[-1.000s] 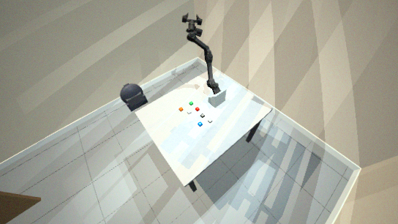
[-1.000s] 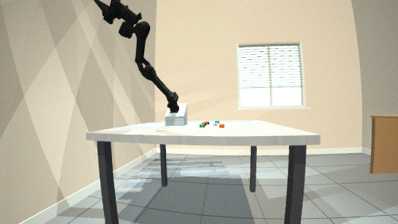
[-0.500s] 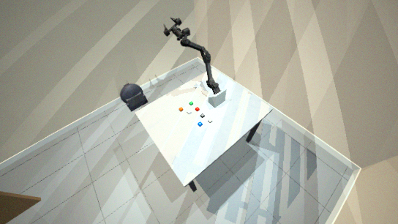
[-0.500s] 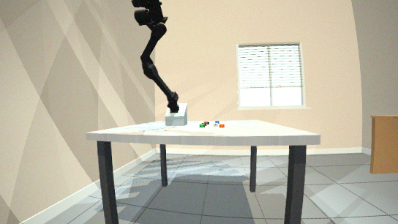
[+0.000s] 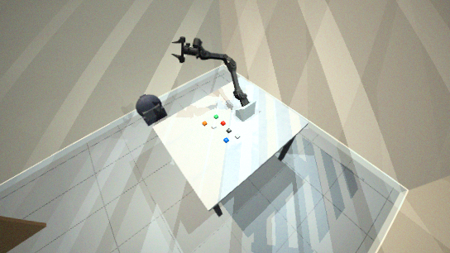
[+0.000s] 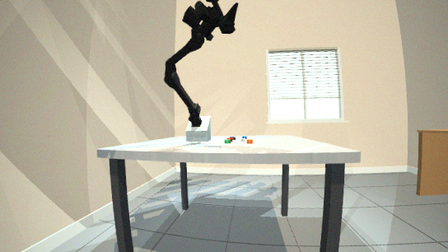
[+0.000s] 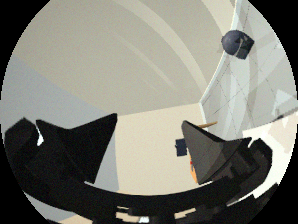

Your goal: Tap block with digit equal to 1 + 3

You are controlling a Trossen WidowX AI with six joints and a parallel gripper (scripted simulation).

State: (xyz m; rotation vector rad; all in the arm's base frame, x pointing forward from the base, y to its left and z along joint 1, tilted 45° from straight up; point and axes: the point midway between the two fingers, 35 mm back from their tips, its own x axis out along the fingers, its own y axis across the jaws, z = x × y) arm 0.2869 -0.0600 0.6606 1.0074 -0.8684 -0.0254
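The black block lies 580 mm to the left of my gripper tip, 540 mm below it and 50 mm behind it. Also, from my gripper tip: pale block: 540 mm below, 460 mm to the left, 20 mm ahead; then orange block: 540 mm below, 380 mm to the left, 60 mm ahead; then green block: 540 mm below, 390 mm to the left, 70 mm behind.
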